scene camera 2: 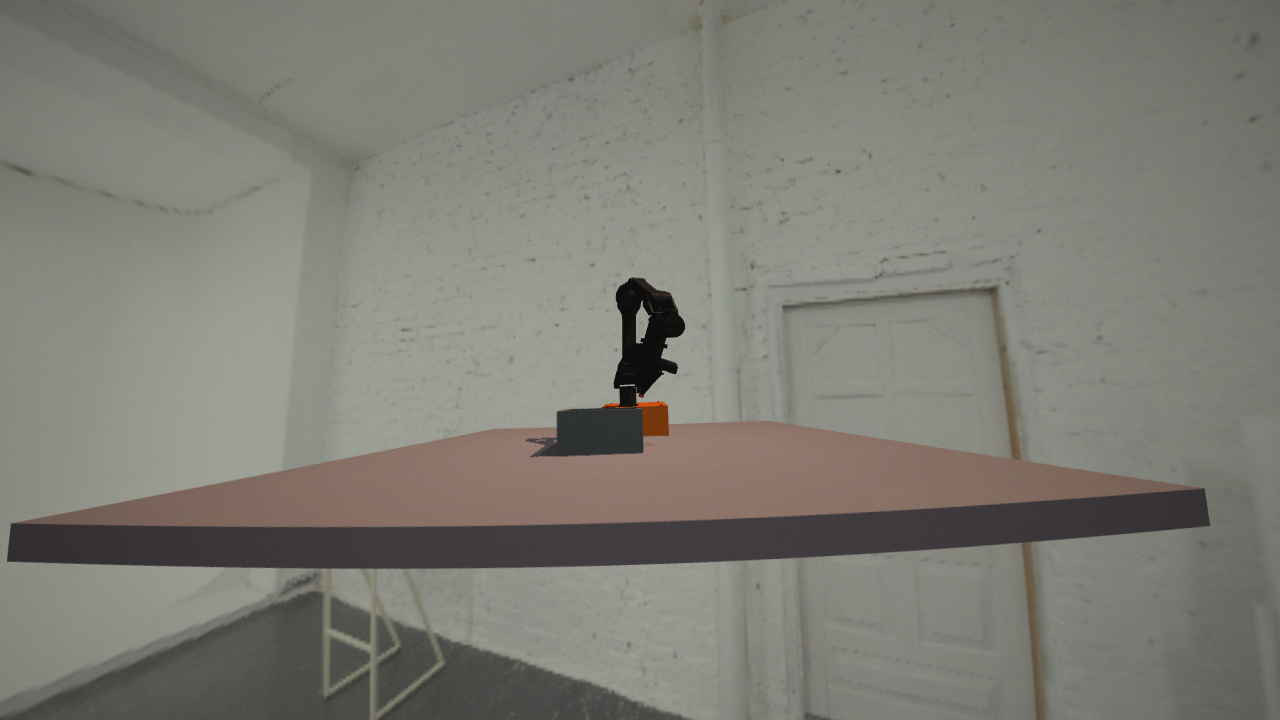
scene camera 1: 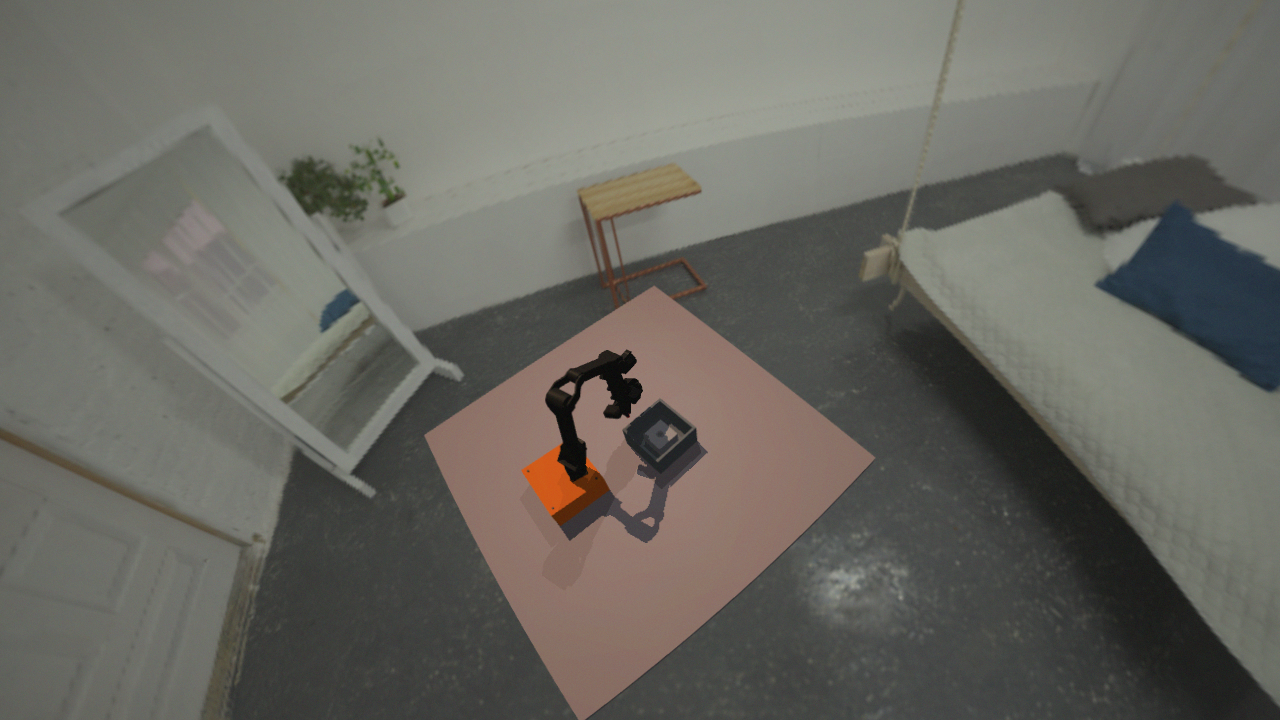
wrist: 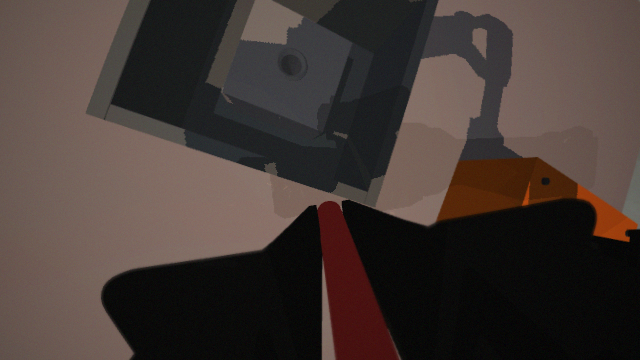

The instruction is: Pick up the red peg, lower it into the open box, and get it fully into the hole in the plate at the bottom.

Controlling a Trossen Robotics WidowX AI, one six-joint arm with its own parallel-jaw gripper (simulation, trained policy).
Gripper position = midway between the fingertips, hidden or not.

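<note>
There's a dark grey box you'd find in scene camera 2, scene camera 1 and the wrist view: the box (scene camera 2: 598, 431) (scene camera 1: 660, 410) (wrist: 163, 75). A grey plate (scene camera 1: 660, 437) (wrist: 286, 70) is there too, though scene camera 2 does not show the plate, since it's hidden by the dark grey box. And the gripper (scene camera 2: 640, 393) (scene camera 1: 628, 415) (wrist: 329, 211) is visible as well.
</note>
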